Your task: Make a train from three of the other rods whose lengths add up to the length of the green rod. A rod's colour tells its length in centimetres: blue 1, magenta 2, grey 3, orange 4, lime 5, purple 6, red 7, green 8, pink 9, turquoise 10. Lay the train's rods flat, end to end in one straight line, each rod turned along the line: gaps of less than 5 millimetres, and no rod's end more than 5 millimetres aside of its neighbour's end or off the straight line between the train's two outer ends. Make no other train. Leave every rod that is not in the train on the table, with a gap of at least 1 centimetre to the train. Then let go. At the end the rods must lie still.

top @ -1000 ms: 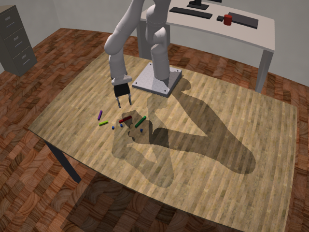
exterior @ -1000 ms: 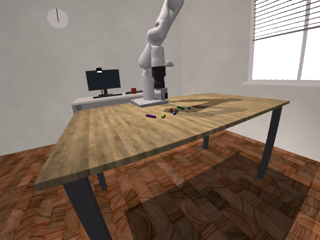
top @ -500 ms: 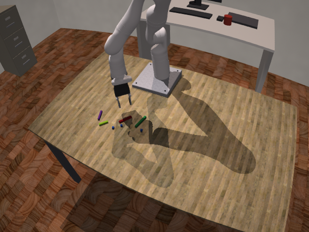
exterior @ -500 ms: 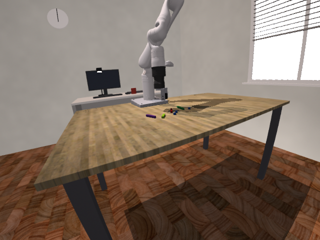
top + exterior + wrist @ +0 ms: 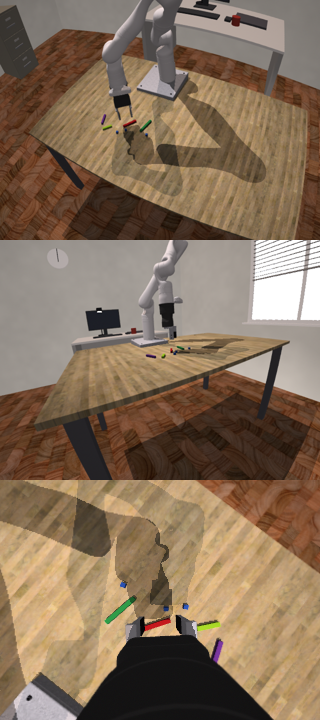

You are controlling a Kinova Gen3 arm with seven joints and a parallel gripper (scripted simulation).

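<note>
My hand is 20 mm past the red rod and 90 mm above it. The rest, counted from my hand: green rod 50 mm behind, 70 mm to the left, 90 mm below; then purple rod 30 mm ahead, 140 mm to the right, 90 mm below; then lime rod 60 mm ahead, 90 mm to the right, 90 mm below.
</note>
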